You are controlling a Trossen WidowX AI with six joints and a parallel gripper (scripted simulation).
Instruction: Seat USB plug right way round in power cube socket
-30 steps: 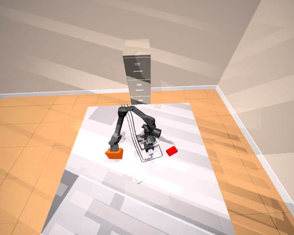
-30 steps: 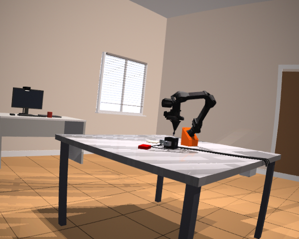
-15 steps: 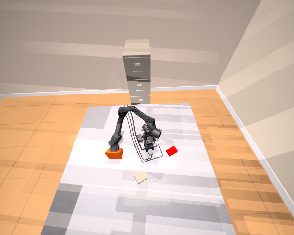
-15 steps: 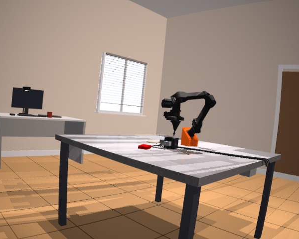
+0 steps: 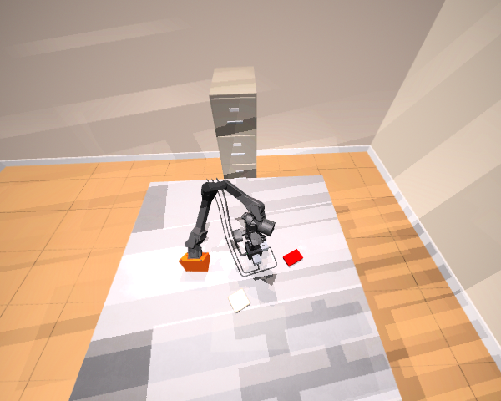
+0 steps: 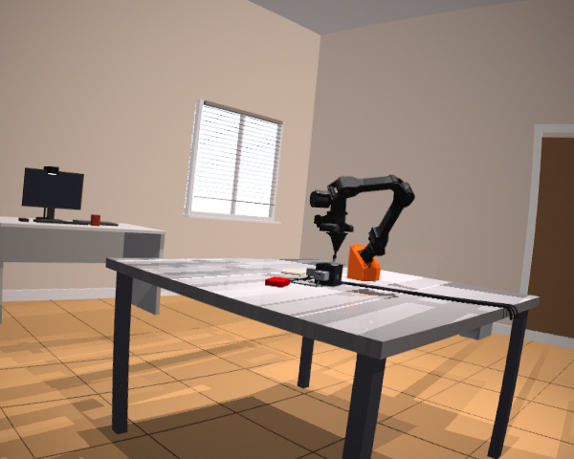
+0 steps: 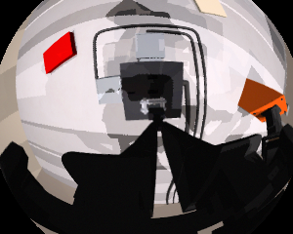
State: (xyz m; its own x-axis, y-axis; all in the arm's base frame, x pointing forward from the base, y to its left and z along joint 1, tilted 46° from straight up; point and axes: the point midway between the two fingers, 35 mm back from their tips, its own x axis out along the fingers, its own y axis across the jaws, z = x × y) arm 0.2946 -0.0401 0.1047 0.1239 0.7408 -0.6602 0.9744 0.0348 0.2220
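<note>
The USB plug is 2 cm below my gripper tip. Round my gripper tip: pad 26 cm to the right, 12 cm below, 10 cm behind; then red block 22 cm ahead, 12 cm below, 8 cm to the right.
</note>
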